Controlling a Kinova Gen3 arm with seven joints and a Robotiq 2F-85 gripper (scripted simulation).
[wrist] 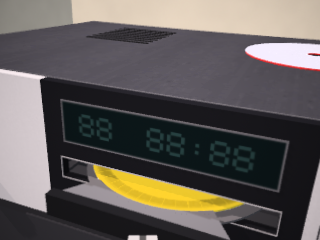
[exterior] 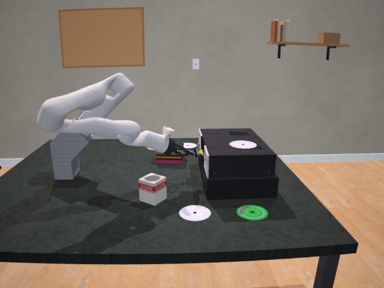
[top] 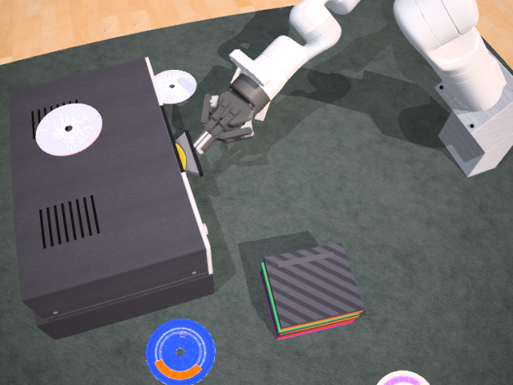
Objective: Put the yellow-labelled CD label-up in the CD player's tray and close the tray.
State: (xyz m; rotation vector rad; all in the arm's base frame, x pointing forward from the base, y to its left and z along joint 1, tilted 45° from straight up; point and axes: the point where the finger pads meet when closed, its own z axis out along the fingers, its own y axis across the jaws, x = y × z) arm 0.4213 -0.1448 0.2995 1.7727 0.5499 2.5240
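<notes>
Now: the CD 10 cm ahead of my hand. Round my hand: striped-top case (31 cm to the left, 6 cm below, 6 cm behind); then sugar box (19 cm behind, 16 cm to the right, 9 cm below).
</notes>
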